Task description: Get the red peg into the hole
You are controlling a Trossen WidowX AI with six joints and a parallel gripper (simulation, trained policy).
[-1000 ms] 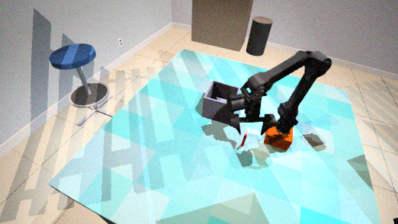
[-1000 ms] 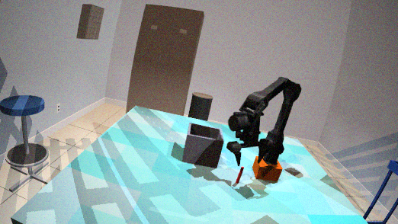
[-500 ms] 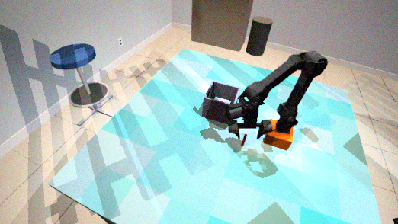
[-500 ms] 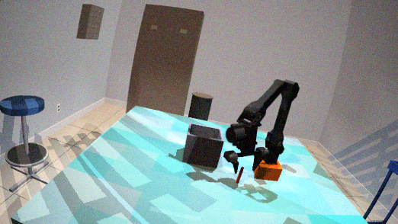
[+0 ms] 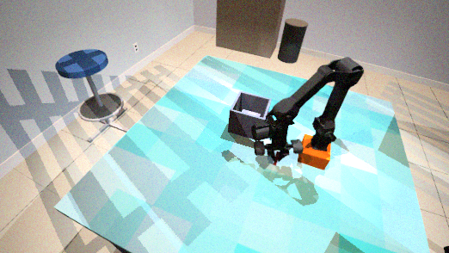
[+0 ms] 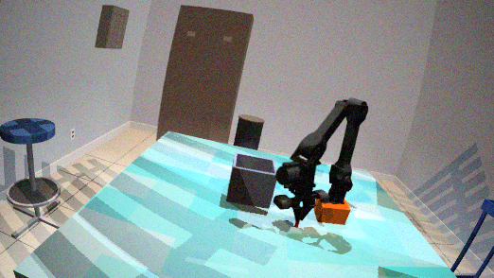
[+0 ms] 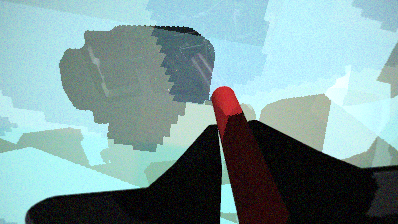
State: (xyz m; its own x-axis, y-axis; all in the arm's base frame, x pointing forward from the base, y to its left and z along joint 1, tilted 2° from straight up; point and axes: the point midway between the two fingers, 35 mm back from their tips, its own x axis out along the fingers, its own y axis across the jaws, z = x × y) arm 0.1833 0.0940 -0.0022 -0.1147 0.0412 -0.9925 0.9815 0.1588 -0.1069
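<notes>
The plate lies 140 mm ahead of my gripper tip, 210 mm to the right of it and 20 mm above it. Round my gripper tip: red peg: 10 mm above.
</notes>
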